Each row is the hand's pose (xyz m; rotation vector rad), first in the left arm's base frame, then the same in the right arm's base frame.
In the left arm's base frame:
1: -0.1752 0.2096 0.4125 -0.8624 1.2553 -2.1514
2: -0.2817 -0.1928 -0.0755 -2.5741 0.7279 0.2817
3: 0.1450 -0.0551 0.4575 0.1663 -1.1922 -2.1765
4: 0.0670 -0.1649 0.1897 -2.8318 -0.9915 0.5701
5: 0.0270 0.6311 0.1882 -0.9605 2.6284 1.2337
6: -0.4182 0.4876 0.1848 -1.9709 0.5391 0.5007
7: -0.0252 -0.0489 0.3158 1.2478 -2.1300 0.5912
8: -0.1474 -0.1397 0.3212 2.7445 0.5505 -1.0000
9: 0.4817 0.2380 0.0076 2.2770 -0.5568 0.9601
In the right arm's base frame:
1: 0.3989 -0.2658 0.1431 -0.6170 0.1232 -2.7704
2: 0.3616 -0.9054 0.1135 2.6964 -0.7763 0.6049
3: 0.6195 -0.3732 0.4813 0.1852 -2.2818 -1.5315
4: 0.6064 -0.6540 0.3772 2.2439 0.4643 -0.3013
5: 0.7517 -0.1419 -0.2161 -1.0177 2.7793 -0.1874
6: 0.3096 -0.2802 -0.2811 -2.7563 0.6251 -0.2464
7: 0.5084 -0.4923 0.3312 0.5790 -1.8294 1.6131
8: 0.3734 -0.5589 0.3543 2.0793 -0.0655 -0.4850
9: 1.1377 -0.4901 0.1356 1.2954 -0.2914 1.3083

